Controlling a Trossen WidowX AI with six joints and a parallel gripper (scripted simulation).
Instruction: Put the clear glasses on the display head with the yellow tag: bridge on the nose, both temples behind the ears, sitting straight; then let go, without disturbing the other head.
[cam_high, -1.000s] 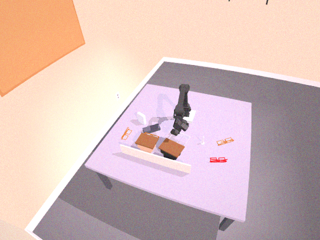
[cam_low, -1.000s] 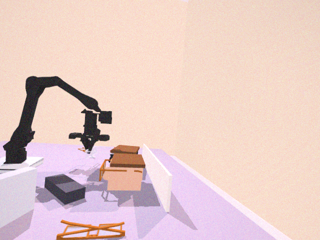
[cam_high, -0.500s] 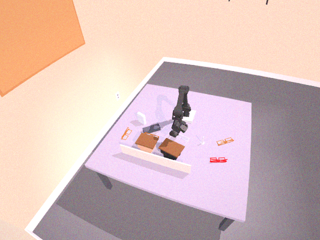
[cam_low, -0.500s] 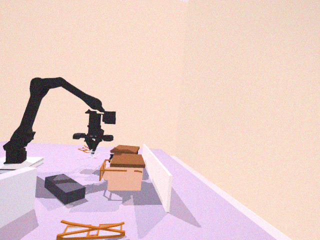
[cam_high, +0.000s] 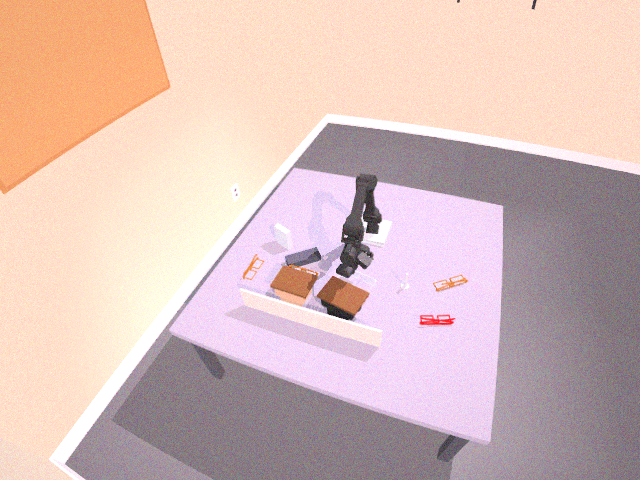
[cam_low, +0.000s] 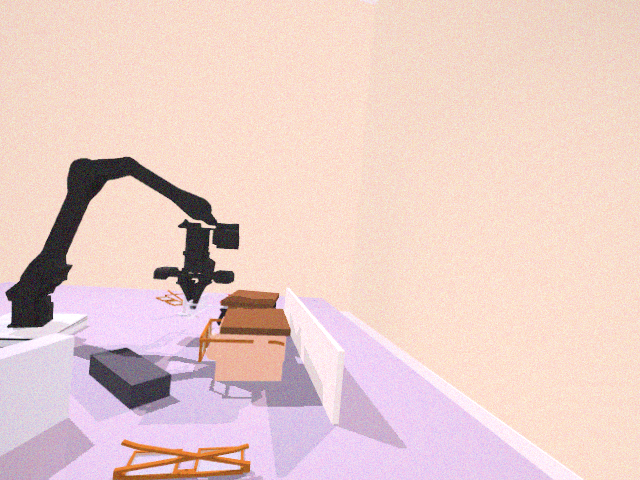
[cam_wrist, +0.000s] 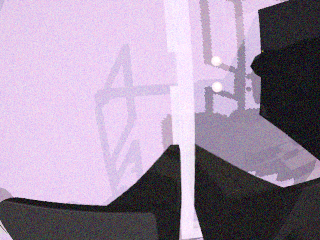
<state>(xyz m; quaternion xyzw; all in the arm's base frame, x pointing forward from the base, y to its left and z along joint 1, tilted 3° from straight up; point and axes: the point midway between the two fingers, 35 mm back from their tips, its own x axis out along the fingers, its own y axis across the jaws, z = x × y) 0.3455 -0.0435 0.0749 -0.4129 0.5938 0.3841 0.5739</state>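
Right now my gripper tip is 120 mm short of the dark head, 10 mm to the left of it and 10 mm above it. Round my gripper tip: tan head 230 mm to the right, 90 mm ahead, 10 mm below; white panel 240 mm ahead, 140 mm to the right, 20 mm below; white stand 230 mm to the left, 50 mm below, 20 mm behind.
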